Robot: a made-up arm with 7 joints.
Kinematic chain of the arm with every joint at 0, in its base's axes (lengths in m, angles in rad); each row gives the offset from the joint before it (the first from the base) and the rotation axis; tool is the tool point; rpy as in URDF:
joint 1: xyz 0 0 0.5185 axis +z
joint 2: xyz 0 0 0 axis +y
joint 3: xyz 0 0 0.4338 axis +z
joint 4: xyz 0.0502 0 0 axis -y
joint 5: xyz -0.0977 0 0.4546 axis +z
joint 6: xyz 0 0 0 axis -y
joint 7: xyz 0.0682 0 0 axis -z
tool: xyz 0 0 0 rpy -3.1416 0 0
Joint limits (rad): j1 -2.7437..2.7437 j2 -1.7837..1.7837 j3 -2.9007..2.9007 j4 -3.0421..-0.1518 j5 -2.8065..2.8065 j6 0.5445..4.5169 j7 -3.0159..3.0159
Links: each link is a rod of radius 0.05 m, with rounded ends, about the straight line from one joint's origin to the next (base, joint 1, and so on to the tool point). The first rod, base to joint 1, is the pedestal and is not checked.
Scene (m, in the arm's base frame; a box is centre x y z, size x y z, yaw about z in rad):
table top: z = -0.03
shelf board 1: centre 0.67 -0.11 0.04 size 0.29 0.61 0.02 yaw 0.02
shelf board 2: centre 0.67 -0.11 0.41 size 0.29 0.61 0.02 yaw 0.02
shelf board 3: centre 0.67 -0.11 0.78 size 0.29 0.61 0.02 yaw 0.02
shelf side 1: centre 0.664 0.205 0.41 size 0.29 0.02 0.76 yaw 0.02
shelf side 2: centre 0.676 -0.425 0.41 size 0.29 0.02 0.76 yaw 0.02
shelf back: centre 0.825 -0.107 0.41 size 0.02 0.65 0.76 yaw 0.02
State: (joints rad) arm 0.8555 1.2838 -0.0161 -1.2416 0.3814 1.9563 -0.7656
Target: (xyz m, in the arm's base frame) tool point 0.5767 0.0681 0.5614
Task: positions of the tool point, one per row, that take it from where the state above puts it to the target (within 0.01 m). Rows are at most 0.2 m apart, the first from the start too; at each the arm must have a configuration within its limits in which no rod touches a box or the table.
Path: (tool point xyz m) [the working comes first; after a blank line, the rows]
Joints at the target: 0.5438 0.3498 -0.4456 -2.2036 0.4194 1.8958 -0.7656
Straight joint move there: touches shelf side 1.

1: 0.4901 0.6570 0.3906
2: 0.4064 0.6617 0.5279
3: 0.3170 0.6293 0.6441
4: 0.2328 0.5653 0.7324
5: 0.1616 0.4793 0.7882
6: 0.1074 0.3831 0.8103
7: 0.2151 0.3505 0.7437
8: 0.3050 0.2790 0.6788
9: 0.3636 0.1787 0.6175
10: 0.3820 0.0642 0.5614
11: 0.4819 0.0660 0.5677
12: 0.5767 0.0681 0.5614

